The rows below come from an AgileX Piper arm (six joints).
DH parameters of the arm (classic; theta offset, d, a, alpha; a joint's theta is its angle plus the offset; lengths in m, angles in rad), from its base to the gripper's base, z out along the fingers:
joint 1: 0 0.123 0 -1.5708
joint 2: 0.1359 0 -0.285 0
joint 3: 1.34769 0 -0.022 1.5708
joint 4: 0 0.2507 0 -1.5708
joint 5: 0 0 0 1.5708
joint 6: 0 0.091 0 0
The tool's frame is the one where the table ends.
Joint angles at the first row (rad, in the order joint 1, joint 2, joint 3, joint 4, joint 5, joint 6):
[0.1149, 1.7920, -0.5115, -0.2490, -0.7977, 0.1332]
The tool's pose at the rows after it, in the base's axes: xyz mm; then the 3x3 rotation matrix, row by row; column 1 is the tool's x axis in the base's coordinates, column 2 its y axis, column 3 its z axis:
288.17, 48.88, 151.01; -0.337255, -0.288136, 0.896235; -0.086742, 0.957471, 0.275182; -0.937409, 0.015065, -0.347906
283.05, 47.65, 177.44; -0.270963, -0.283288, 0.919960; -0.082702, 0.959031, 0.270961; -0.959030, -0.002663, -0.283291
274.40, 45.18, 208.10; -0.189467, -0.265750, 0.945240; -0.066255, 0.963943, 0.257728; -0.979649, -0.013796, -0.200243
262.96, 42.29, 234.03; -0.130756, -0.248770, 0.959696; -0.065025, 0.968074, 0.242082; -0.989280, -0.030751, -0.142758
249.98, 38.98, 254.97; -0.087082, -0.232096, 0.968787; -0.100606, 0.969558, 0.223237; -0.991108, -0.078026, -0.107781
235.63, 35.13, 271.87; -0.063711, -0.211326, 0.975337; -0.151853, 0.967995, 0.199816; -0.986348, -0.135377, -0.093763
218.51, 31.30, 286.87; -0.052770, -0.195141, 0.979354; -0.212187, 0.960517, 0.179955; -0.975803, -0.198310, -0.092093
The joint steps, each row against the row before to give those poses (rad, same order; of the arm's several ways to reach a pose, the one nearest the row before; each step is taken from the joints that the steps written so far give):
[0.0000, -0.0842, 0.0010, 0.0000, 0.0328, 0.0000]
[-0.0001, -0.1013, 0.0011, 0.0020, 0.0309, 0.0000]
[0.0000, -0.1187, 0.0006, 0.0159, 0.0328, 0.0000]
[0.0001, -0.1129, 0.0000, 0.0126, 0.0552, -0.0078]
[-0.0001, -0.1044, 0.0000, 0.0135, 0.0706, -0.0434]
[0.0001, -0.1005, 0.0000, 0.0186, 0.0885, -0.0615]
[-0.0001, -0.1067, 0.0000, 0.0062, 0.1064, -0.0596]

